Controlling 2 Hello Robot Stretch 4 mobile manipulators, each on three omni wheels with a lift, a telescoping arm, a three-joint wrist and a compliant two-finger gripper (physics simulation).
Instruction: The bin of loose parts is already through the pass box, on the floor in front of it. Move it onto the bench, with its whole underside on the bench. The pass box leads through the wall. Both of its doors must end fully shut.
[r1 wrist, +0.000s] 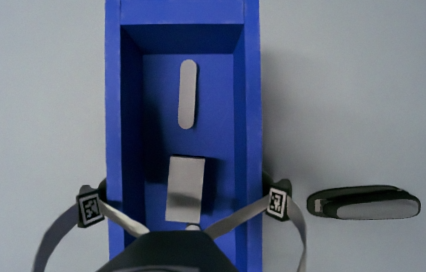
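Note:
The blue bin (183, 12) fills the middle of the r1 wrist view, upright, with its near end hidden by the gripper body. Inside lie a grey rounded bar (187, 94), a grey rectangular block (185, 189) and part of a small round piece. The r1 gripper (187, 187) is shut on the bin, with one fingertip against each long outer side. The bin is over the pale grey bench top (47, 90), and its shadow falls to the right. Its underside is hidden, so I cannot tell whether it touches the bench. The r2 gripper, the pass box and its doors do not show.
A dark, elongated object with a grey face (377, 209) lies on the grey surface to the right of the bin, a short way beyond the right finger. No bench edge shows in this view.

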